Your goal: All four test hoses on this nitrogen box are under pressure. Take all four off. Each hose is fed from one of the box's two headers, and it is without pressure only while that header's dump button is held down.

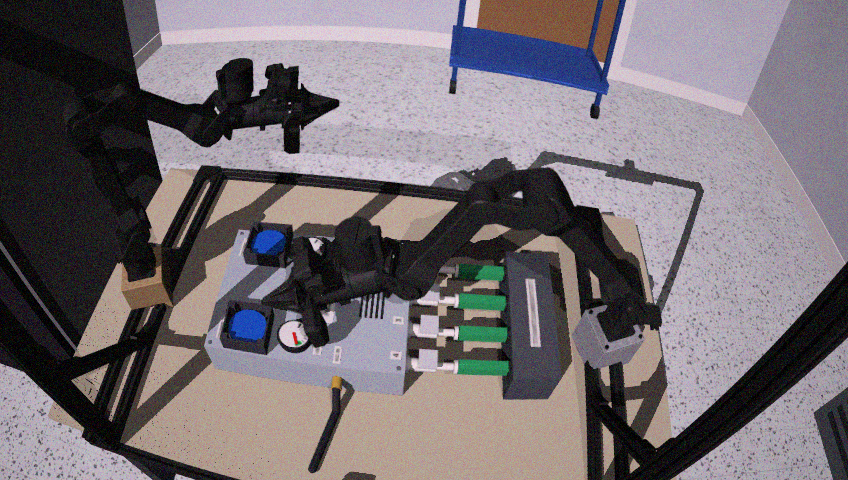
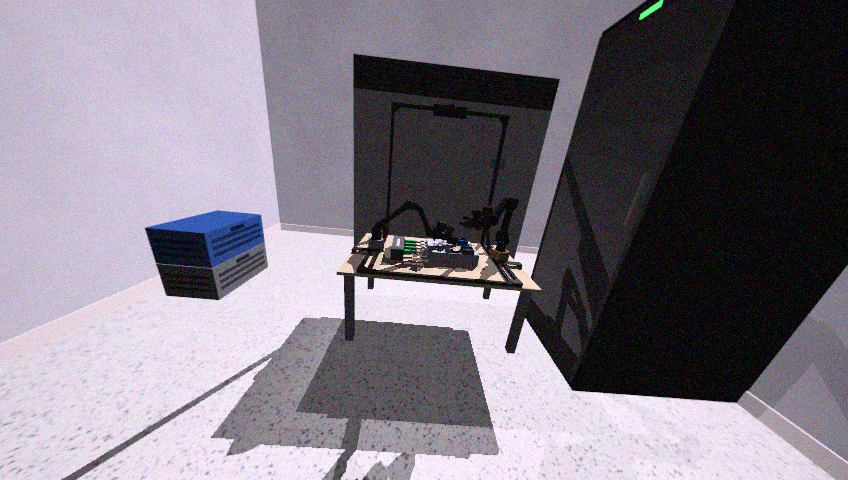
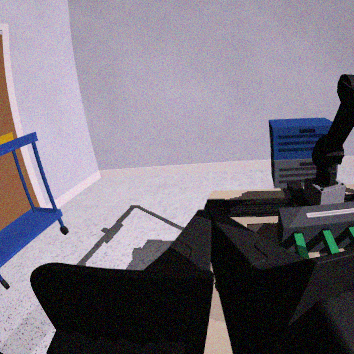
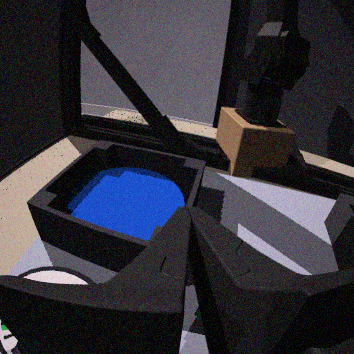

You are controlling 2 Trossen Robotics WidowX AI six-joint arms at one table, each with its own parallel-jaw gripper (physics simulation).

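Frame: origin at the left arm's base, x ahead, y up, z right, level; millimetres.
Where they show: left gripper, between the fingertips: (image 1: 339, 103) (image 2: 459, 223) (image 3: 206, 218); right gripper, between the fingertips: (image 1: 263, 301) (image 2: 459, 239) (image 4: 186, 216); left arm's base, origin of its link: (image 1: 141, 267) (image 2: 500, 250) (image 4: 257, 118); right arm's base, origin of its link: (image 1: 615, 324) (image 2: 376, 238) (image 3: 324, 181).
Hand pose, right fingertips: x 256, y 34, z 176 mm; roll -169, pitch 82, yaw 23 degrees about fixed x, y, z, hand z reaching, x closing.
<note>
Each offset is from my right fingertips to the top centre of the thing. "spot": to the spot under its first point.
The pale nitrogen box (image 1: 374, 378) (image 2: 455, 259) lies on the table. Its two blue dump buttons, the upper @[spot: dx +34, dy -22, dz -151 mm] (image 1: 268, 242) and the lower @[dx -40, dy -22, dz +28 mm] (image 1: 248, 325) (image 4: 132, 202), sit in black square housings and look unpressed. Four green hoses (image 1: 480, 273) (image 1: 480, 302) (image 1: 480, 333) (image 1: 482, 366) run from the white elbow fittings at the box's right edge to a dark block. My right gripper (image 1: 266, 300) (image 4: 186, 216) is shut and empty, above the panel between the two buttons. My left gripper (image 1: 337, 102) (image 3: 206, 218) is shut and empty, raised away from the box beyond the table's far edge.
The dark block (image 1: 532, 368) (image 3: 295, 223) stands right of the hoses. A round gauge @[spot: dx +36, dy -22, dz +66 mm] (image 1: 293, 336) (image 4: 55, 276) sits beside the lower button. My right arm reaches over the box and hides part of it. A black pipe with a brass end @[spot: dx +74, dy -94, dz +172 mm] (image 1: 336, 404) extends from the box's front. A blue cart (image 1: 529, 56) stands behind.
</note>
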